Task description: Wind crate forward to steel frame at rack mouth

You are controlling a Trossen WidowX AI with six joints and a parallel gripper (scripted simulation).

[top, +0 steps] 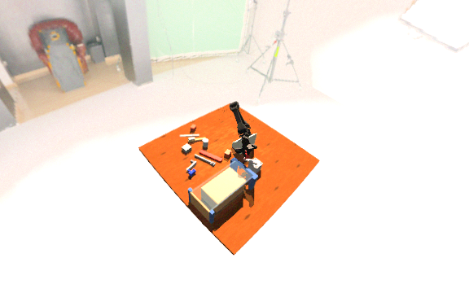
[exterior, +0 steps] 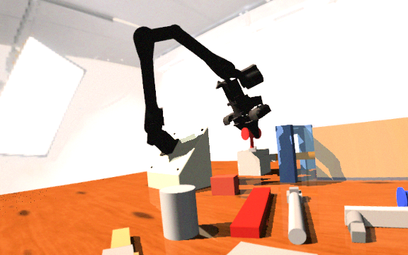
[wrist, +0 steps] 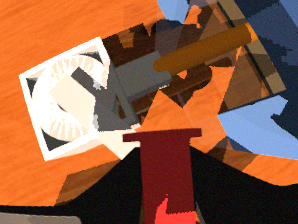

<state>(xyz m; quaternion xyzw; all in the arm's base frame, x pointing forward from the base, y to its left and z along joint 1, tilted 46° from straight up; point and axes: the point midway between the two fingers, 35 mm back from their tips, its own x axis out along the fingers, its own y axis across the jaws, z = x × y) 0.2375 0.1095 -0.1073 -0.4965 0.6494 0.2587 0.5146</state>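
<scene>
The frame is 110 mm ahead of my gripper tip, 70 mm to the left of it and 30 mm below it. From my gripper tip the other things lie so: winch (60 mm behind, 70 mm to the left, 100 mm below); red knob (10 mm behind, 20 mm to the right); red bar (130 mm ahead, 300 mm to the right, 130 mm below).
</scene>
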